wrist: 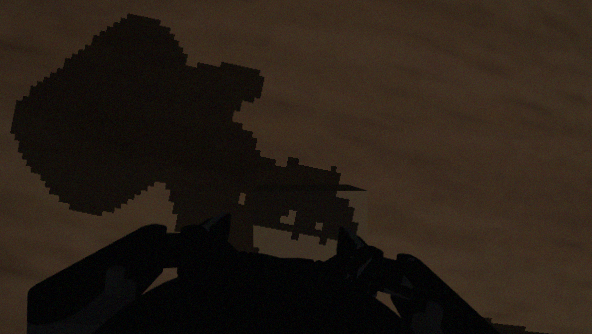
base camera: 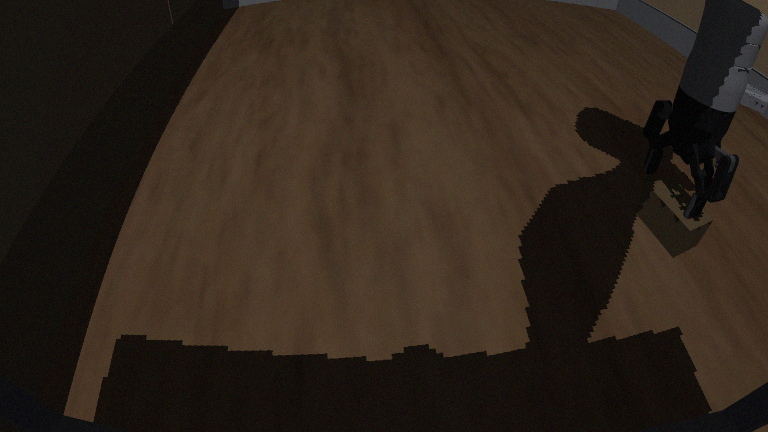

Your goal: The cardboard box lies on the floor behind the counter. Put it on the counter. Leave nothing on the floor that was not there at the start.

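Frame: origin at the arm's base, x ahead, y left, z up, level; millimetres.
Seen in the pictures: gripper, fingertip midpoint: (wrist: 284, 232) (base camera: 668, 193).
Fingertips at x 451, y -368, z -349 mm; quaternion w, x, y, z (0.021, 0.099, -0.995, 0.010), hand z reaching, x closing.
Observation:
A point is followed by its place in that frame.
The cardboard box (base camera: 673, 232) @[x 398, y -357, z -368 mm] (wrist: 295, 243) @[x 440, y -363, z -346 mm] sits on the floor at the right of the base camera view, partly in shadow. In the wrist view its pale top shows between and beyond the fingertips, and its near part is hidden by the gripper. My gripper (base camera: 672, 184) @[x 451, y -368, z -349 mm] (wrist: 284, 232) @[x 451, y -368, z -349 mm] is open, points down and is close above the box, with nothing held. In the wrist view the box lies off-centre to the right: there is a gap beside the left fingertip, and the right fingertip overlaps the box top. Whether that fingertip touches the box I cannot tell. I cannot make out the counter top.
A dark upright surface (base camera: 59, 69) @[x 442, y 349, z -164 mm] runs along the left of the base camera view; I cannot tell if it is the counter. Pale wall bases (base camera: 657, 29) @[x 1328, y -917, z -372 mm] stand at the back right. The shadow of the arm and base falls across the wooden floor (base camera: 343, 214) @[x 460, y 54, z -397 mm] (wrist: 450, 125) @[x 307, y -518, z -397 mm].

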